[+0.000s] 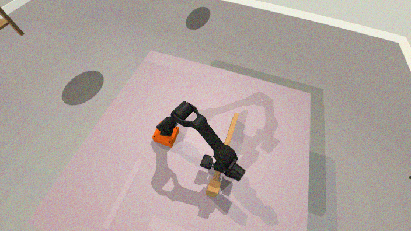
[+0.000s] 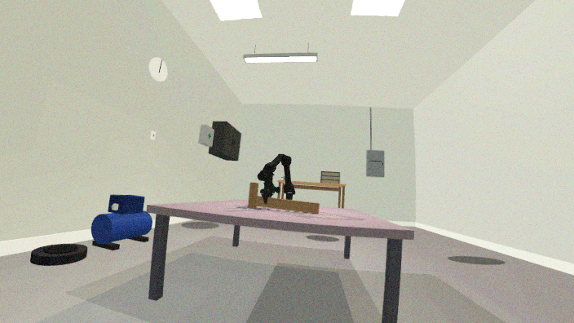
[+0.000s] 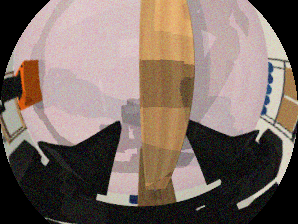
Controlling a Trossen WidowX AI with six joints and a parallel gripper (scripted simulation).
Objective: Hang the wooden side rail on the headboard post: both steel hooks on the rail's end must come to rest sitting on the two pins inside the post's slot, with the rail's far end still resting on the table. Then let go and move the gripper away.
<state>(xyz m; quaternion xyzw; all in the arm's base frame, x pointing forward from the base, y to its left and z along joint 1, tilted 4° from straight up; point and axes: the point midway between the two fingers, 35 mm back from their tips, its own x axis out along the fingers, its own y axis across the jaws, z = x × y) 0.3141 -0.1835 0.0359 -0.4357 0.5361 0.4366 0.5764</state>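
The headboard post lies 10 cm to the right of my gripper tip, 5 cm above it and 2 cm behind it.
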